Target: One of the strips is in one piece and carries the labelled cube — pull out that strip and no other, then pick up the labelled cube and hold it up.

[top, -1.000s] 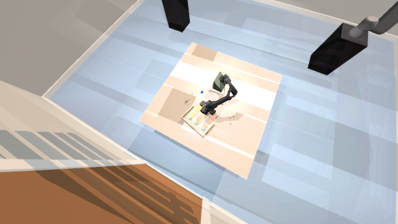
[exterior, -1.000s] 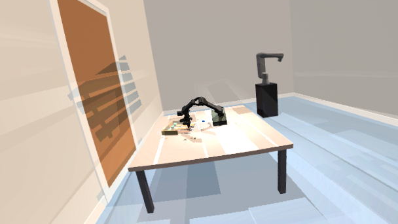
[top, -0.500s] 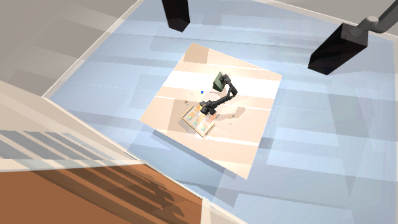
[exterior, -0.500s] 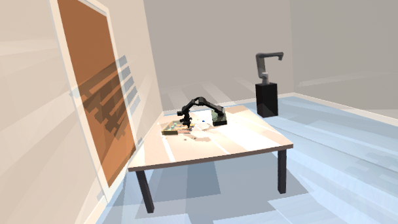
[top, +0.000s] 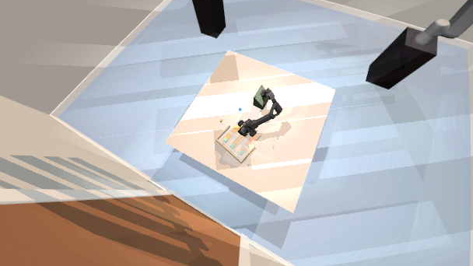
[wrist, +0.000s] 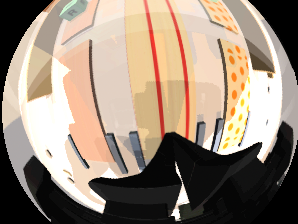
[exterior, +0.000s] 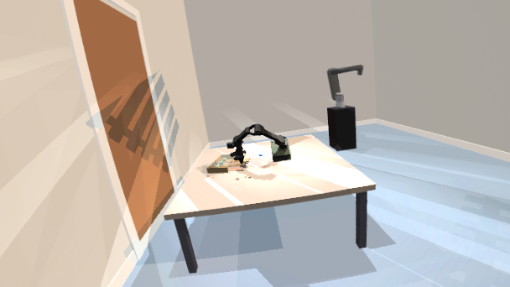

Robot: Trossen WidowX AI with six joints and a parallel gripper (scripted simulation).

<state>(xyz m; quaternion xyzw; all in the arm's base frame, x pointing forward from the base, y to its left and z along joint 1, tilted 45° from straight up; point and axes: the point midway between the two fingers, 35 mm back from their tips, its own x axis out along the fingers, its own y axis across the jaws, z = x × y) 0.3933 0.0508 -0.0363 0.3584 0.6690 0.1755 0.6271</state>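
Right now the long tan strip is 90 mm ahead of my gripper tip and 20 mm to the right of it. The rest, counted from my gripper tip: blue piece (180 mm behind, 170 mm to the right); then yellow dotted strip (100 mm to the right).
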